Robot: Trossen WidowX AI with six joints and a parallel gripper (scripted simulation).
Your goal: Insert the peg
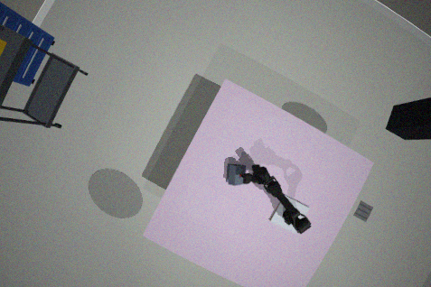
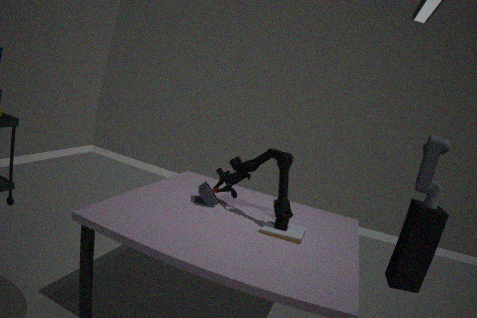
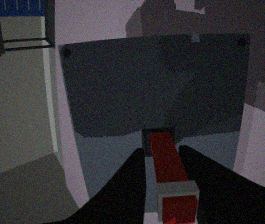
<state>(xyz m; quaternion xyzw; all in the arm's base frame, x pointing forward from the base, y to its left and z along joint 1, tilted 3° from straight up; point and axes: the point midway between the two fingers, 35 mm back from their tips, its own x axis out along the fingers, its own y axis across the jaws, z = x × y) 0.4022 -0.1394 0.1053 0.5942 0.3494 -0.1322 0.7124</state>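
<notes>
Now: the red peg 10 mm behind my gripper tip and 10 mm above it. The rest, counted from my gripper tip: grey sloped panel (30 mm below, 30 mm ahead, 10 mm to the left).
</notes>
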